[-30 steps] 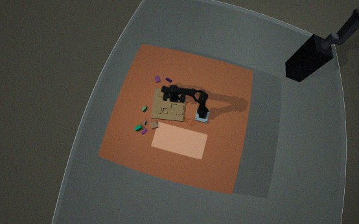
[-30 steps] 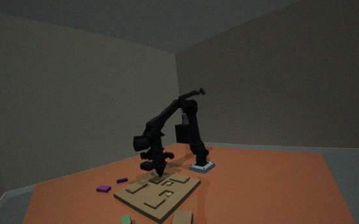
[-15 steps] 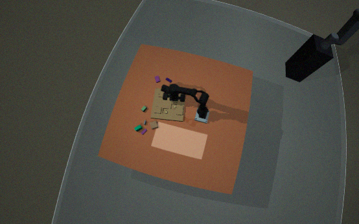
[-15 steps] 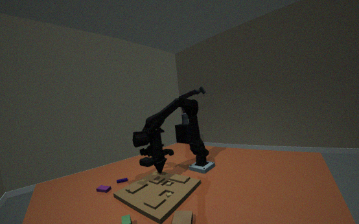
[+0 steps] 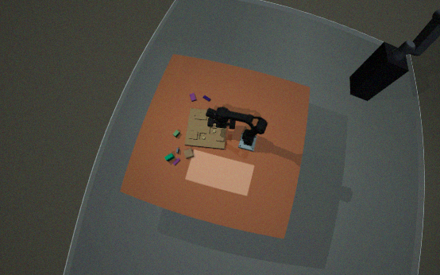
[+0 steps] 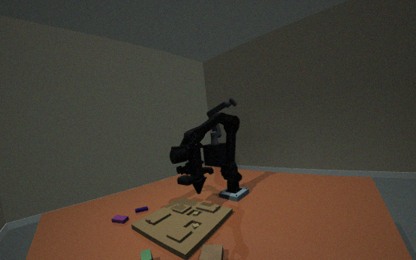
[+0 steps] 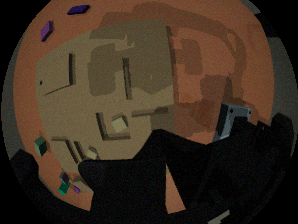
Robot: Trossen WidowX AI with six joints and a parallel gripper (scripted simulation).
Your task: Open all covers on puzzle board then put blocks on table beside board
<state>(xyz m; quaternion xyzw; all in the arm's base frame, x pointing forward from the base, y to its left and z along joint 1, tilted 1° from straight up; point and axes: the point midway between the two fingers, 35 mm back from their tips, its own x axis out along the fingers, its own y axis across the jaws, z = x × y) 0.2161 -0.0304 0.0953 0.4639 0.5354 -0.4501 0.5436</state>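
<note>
Right now my gripper tip is 10 cm short of the tan puzzle board, 2 cm to the right of it and 6 cm above it. The rest, counted from my gripper tip: dark purple block: 18 cm ahead, 23 cm to the right, 8 cm below.
</note>
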